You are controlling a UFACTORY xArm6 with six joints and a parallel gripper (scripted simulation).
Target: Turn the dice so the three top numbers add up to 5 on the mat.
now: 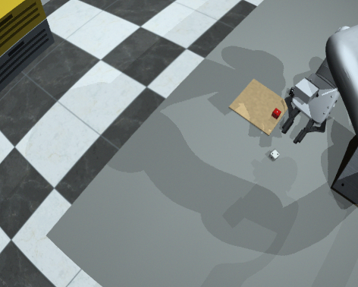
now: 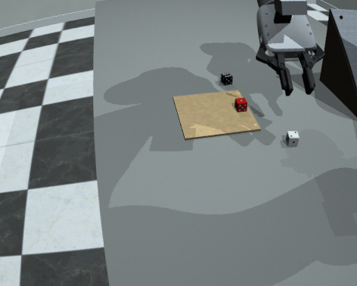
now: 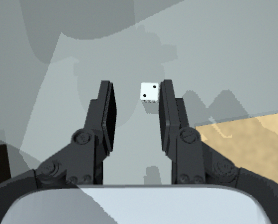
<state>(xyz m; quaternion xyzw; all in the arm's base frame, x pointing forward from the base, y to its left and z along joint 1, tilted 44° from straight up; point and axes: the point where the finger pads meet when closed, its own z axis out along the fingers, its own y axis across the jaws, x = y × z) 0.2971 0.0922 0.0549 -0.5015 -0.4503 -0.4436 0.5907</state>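
My gripper is now 1 cm short of the white die, 3 cm to the right of it and 10 cm above it. Round my hand: red die (8 cm ahead, 8 cm to the right, 9 cm below); then tan mat (13 cm ahead, 7 cm to the right, 10 cm below); then black die (9 cm ahead, 19 cm to the right, 10 cm below).
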